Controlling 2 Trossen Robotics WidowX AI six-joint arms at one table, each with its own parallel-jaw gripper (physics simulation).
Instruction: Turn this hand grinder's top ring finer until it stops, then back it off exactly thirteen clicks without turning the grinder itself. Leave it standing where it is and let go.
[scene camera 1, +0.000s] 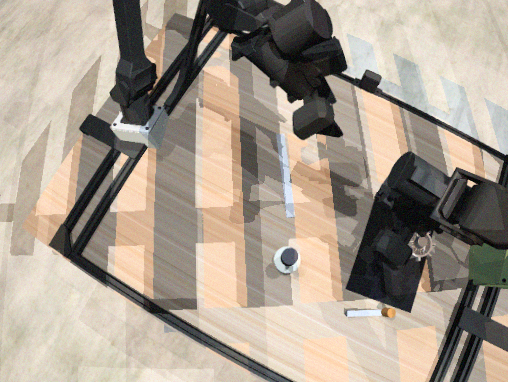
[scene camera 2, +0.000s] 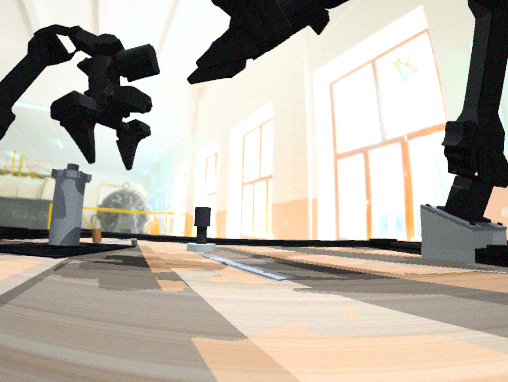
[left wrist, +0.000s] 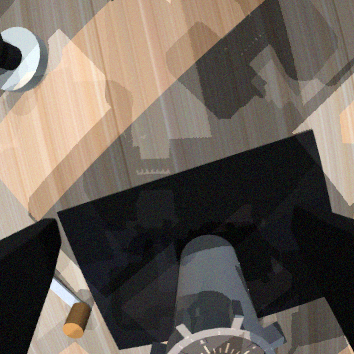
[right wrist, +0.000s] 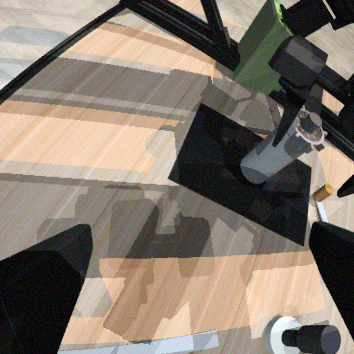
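Where they show: left gripper, between the fingertips: (scene camera 1: 384, 224) (scene camera 2: 112, 167) (left wrist: 177, 224) (right wrist: 306, 169); right gripper, between the fingertips: (scene camera 1: 337, 118) (scene camera 2: 192, 75) (right wrist: 202, 235); left arm's base, origin of its link: (right wrist: 291, 24); right arm's base, origin of its link: (scene camera 1: 137, 116) (scene camera 2: 462, 214).
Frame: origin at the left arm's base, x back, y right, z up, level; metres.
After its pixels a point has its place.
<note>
The grey cylindrical hand grinder (scene camera 2: 67, 212) @[x -0.253, y 0.035, z -0.073 m] (left wrist: 207, 275) @[x -0.265, y 0.021, z -0.055 m] (right wrist: 270, 162) @[x -0.265, y 0.023, z -0.069 m] stands upright on a black mat (scene camera 1: 357, 280) @[x -0.324, y -0.065, z -0.131 m] (left wrist: 100, 280) @[x -0.271, y -0.088, z -0.131 m] (right wrist: 192, 145) @[x -0.232, y 0.118, z -0.131 m]. Its top ring (scene camera 1: 414, 246) @[x -0.251, y 0.004, z -0.003 m] (scene camera 2: 59, 174) @[x -0.232, y 0.038, z -0.010 m] (left wrist: 212, 332) @[x -0.266, y 0.021, z -0.001 m], with small lugs, shows pale tick marks in the left wrist view. My left gripper (scene camera 2: 110, 164) @[x -0.320, y 0.036, z 0.009 m] (left wrist: 177, 224) @[x -0.320, y 0.036, z 0.009 m] is open and empty. In scene camera 2 its fingertips are a little above and right of the ring; contact does not show. Its fingertips are hidden in scene camera 1. My right gripper (right wrist: 202, 235) @[x -0.445, y 0.189, z 0.104 m] is open and empty, away from the grinder, high over the table.
A black-knobbed tamper-like object with a pale round base (scene camera 1: 281, 265) @[x -0.498, y -0.057, z -0.119 m] (scene camera 2: 201, 247) @[x -0.485, y -0.014, z -0.124 m] (right wrist: 275, 335) @[x -0.485, y -0.023, z -0.119 m] stands apart from the mat. A flat pale strip (scene camera 1: 286, 175) @[x -0.515, y 0.154, z -0.132 m] (scene camera 2: 247, 266) @[x -0.527, y 0.181, z -0.132 m] lies farther off. An orange-ended pale stick (scene camera 1: 365, 313) @[x -0.300, y -0.134, z -0.123 m] lies beside the mat. A green block (scene camera 1: 487, 265) @[x -0.050, y -0.005, z -0.059 m] (right wrist: 262, 50) @[x -0.050, y 0.037, z -0.046 m] is near the frame.
</note>
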